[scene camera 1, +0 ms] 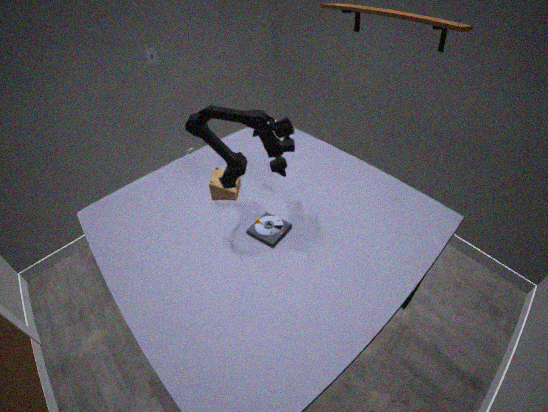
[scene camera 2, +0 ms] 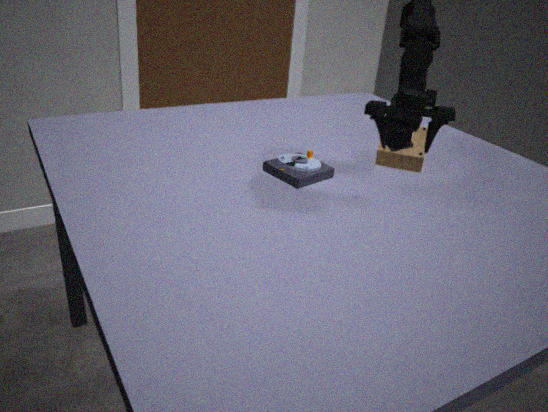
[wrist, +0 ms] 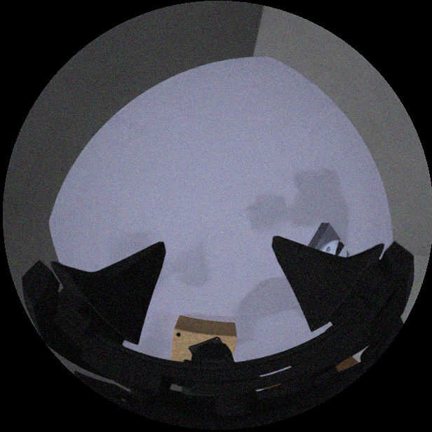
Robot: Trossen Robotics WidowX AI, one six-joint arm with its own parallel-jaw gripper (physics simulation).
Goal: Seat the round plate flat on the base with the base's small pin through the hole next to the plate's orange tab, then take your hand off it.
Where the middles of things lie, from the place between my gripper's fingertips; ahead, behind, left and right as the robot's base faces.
Labels:
Now: the dark square base (scene camera 2: 298,179) 18 cm ahead of my hand, 16 cm to the right of it and 11 cm below it.

